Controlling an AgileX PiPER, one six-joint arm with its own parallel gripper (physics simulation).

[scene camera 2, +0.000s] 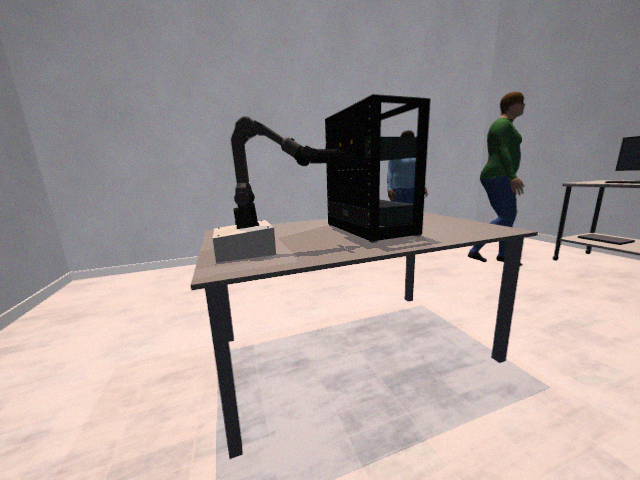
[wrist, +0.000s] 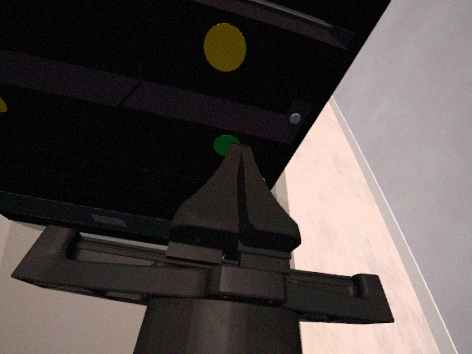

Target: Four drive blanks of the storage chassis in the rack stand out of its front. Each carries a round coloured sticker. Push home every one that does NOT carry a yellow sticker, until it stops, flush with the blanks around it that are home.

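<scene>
The black rack (scene camera 2: 373,170) stands on the table, its dark front facing the arm. In the wrist view a green sticker (wrist: 225,145) sits on a dark blank, partly covered by my fingertips. A yellow sticker (wrist: 225,47) is on the blank above it, and part of another yellow sticker (wrist: 2,105) shows at the left edge. Two small yellow stickers also show in the scene view, one on the left (scene camera 2: 340,144) and one on the right (scene camera 2: 351,141). My gripper (wrist: 237,154) is shut and empty, its tips at the green sticker. How far each blank stands out is too dark to tell.
The rack stands on the table (scene camera 2: 305,235), with the arm's light base box (scene camera 2: 244,245) at the left. A person in green (scene camera 2: 502,149) is at the right, and one in blue (scene camera 2: 403,175) shows through the rack. A second table (scene camera 2: 584,184) stands at the far right.
</scene>
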